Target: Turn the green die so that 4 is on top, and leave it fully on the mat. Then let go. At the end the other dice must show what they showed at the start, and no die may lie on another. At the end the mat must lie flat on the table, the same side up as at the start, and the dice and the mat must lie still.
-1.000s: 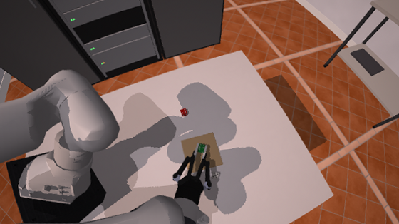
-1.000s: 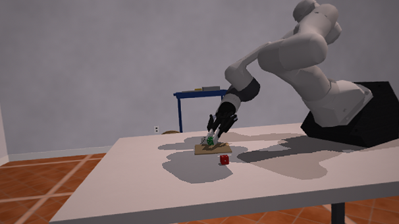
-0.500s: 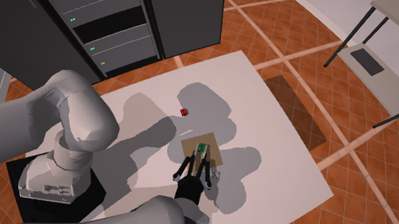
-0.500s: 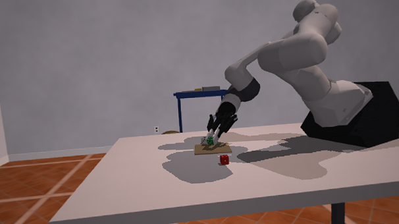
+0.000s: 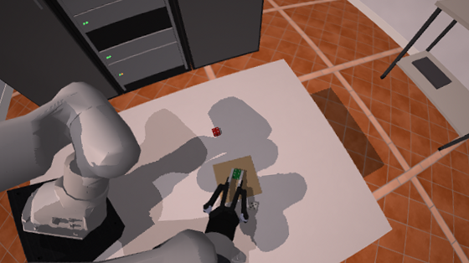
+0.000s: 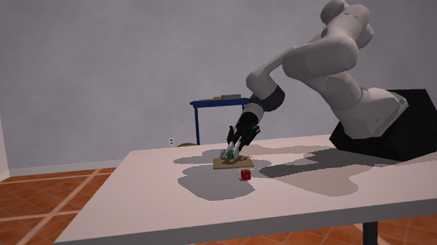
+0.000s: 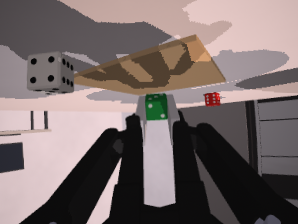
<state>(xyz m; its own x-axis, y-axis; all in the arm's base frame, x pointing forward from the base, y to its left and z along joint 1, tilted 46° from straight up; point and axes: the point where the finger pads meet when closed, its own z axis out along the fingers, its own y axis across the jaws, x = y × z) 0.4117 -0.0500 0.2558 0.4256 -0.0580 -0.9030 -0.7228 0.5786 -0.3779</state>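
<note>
Now: hand 1 cm short of the tan mat, 1 cm to the right of it and 4 cm above it. From my hand the other things lie so: white die (4 cm ahead, 9 cm to the right, 3 cm below); green die (1 cm ahead, 2 cm to the left, 1 cm below); red die (5 cm behind, 20 cm to the left, 3 cm below).
</note>
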